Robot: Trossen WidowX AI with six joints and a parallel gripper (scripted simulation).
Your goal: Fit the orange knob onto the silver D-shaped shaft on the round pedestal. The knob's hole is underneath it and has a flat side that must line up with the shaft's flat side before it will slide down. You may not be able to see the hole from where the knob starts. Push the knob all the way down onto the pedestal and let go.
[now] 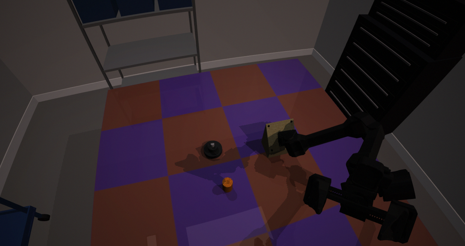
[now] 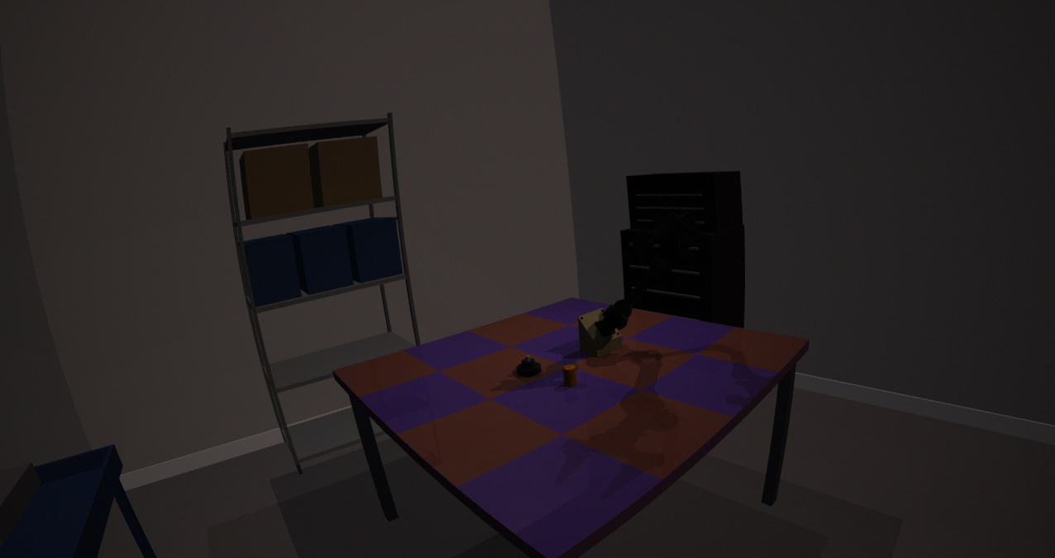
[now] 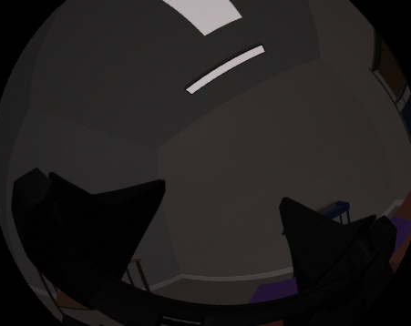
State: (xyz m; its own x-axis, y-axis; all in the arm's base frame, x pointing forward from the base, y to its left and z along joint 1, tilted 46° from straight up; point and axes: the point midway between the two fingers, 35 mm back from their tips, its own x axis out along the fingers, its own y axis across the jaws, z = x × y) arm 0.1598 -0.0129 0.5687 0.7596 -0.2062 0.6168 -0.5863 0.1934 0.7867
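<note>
Right now the orange knob is 110 mm ahead of my gripper tip, 280 mm to the right of it and 470 mm below it. Also, from my gripper tip: dark round pedestal: 140 mm ahead, 460 mm to the right, 480 mm below.
</note>
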